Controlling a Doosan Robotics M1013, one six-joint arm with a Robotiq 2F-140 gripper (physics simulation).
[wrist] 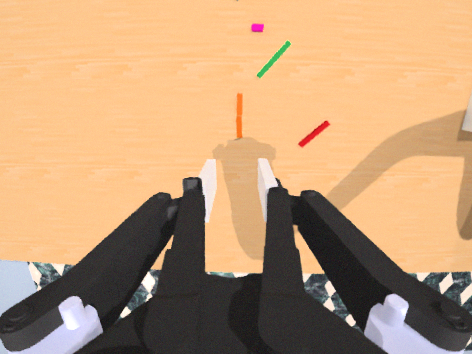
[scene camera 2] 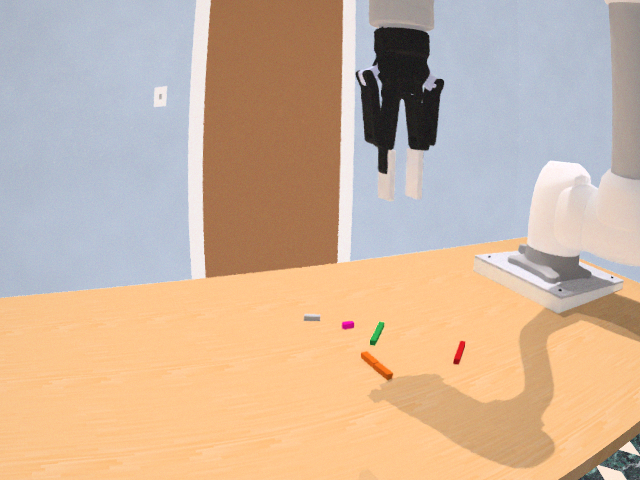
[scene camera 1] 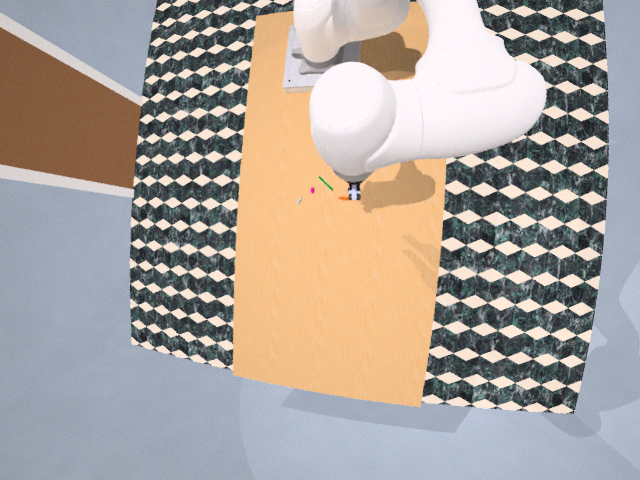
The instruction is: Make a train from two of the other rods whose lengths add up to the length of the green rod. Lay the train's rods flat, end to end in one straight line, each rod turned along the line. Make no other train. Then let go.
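Places are measured from the arm's base along level axes (x ahead, y left, z up), in millimetres.
Pixels of known places: gripper, between the fingertips: (wrist: 237, 173) (scene camera 2: 399, 198); arm's base, origin of its link: (scene camera 2: 549, 269) (scene camera 1: 323, 56).
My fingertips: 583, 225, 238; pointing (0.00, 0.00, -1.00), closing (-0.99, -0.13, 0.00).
Ahead of a thing's pixels: the offset from my fingertips to its top centre, as dx, dy, dz. "spot": to the spot under its first point. Level surfaces: height alone.
Two orange rods lie flat end to end in one line, touching or nearly so: the far one @[+3, -52, -262] (scene camera 2: 368, 358) (wrist: 239, 104) and the near one @[-1, -9, -262] (scene camera 2: 383, 370) (wrist: 239, 127). In the scene camera 1 view part of an orange rod @[spot: +5, -54, -262] (scene camera 1: 343, 198) shows beside the gripper. The green rod @[-49, -137, -262] (scene camera 1: 325, 183) (scene camera 2: 377, 333) (wrist: 274, 59) lies apart from them, turned at a slant to their line. My gripper (scene camera 2: 400, 198) (wrist: 237, 173) is open, its fingers partly apart and empty, high above the table.
A red rod @[-148, -12, -262] (scene camera 2: 459, 352) (wrist: 314, 134) lies toward the robot base. A short magenta rod @[-14, -186, -262] (scene camera 1: 312, 190) (scene camera 2: 347, 324) (wrist: 257, 28) and a grey rod @[+37, -237, -262] (scene camera 1: 298, 200) (scene camera 2: 311, 317) lie beyond the green rod. The base plate (scene camera 2: 547, 294) stands on the wooden table @[dz -272] (scene camera 1: 330, 310).
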